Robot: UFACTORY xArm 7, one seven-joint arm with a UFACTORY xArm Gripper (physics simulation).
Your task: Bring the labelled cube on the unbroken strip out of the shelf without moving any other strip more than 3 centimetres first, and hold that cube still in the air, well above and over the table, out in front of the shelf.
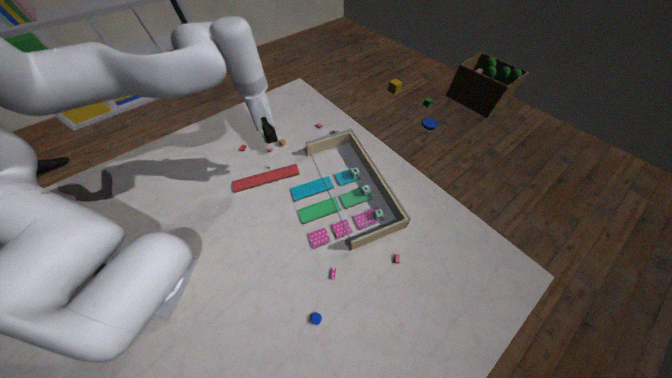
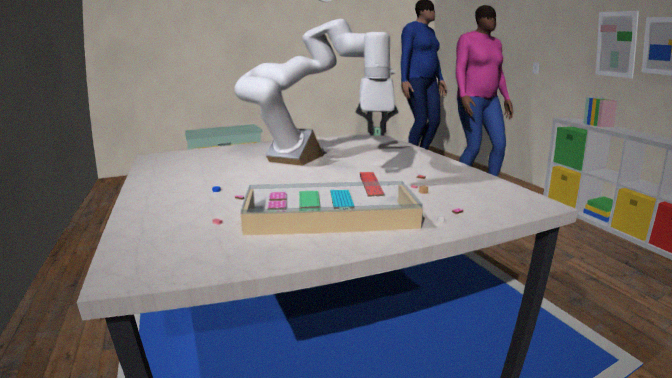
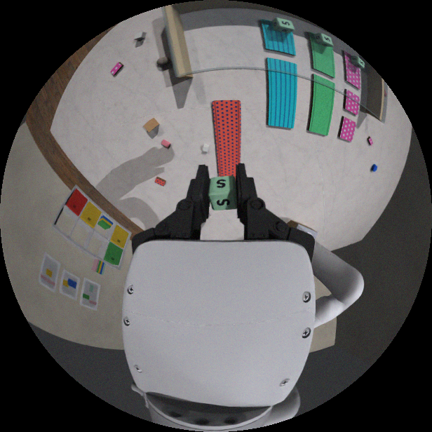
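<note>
My gripper (image 1: 270, 139) (image 2: 377, 134) (image 3: 222, 175) is shut on a pale green cube (image 2: 377, 131) (image 3: 222, 194) marked S. It holds the cube high above the table, in front of the low shelf (image 1: 381, 181) (image 2: 330, 221) (image 3: 178, 42). The unbroken red dotted strip (image 1: 265, 178) (image 2: 371, 184) (image 3: 227, 130) lies flat on the table, outside the shelf. A blue striped strip (image 1: 312, 188) (image 3: 281, 95), a green strip (image 1: 319, 210) (image 3: 321, 105) and a pink dotted strip (image 1: 318, 238) (image 3: 347, 129) have gaps and reach into the shelf, each with a cube at its inner end.
An orange-brown block (image 1: 282, 142) (image 2: 423, 190) (image 3: 151, 125) and small red and pink pieces lie near the red strip. A blue piece (image 1: 316, 318) (image 2: 216, 189) lies on the table's other side. The shelf has a clear top. Two people stand behind the table.
</note>
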